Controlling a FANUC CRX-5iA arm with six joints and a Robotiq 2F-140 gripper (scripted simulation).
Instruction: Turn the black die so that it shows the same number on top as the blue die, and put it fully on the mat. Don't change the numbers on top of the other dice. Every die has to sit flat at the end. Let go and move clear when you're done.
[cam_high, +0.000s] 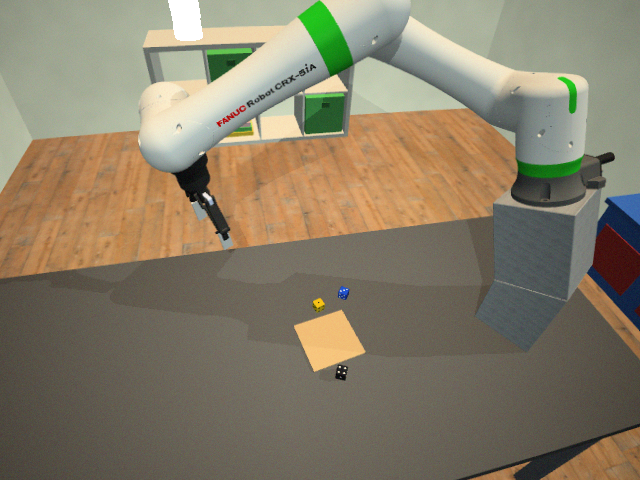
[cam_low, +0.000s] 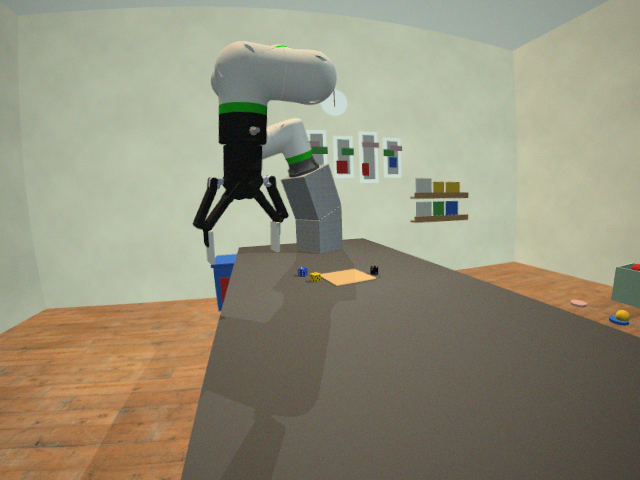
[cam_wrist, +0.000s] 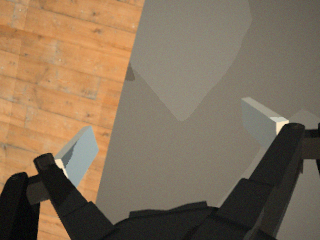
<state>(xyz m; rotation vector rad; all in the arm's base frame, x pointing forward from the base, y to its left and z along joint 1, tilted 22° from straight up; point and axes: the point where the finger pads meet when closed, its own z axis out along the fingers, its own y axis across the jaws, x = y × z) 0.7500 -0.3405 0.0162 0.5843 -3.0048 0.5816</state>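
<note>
Right now my hand is 32 cm past the blue die, 20 cm to the right of it and 14 cm above it. From my hand the other things lie so: yellow die (24 cm behind, 22 cm to the left, 14 cm below); then tan mat (32 cm to the left, 23 cm behind, 15 cm below); then black die (42 cm to the left, 23 cm behind, 14 cm below).
</note>
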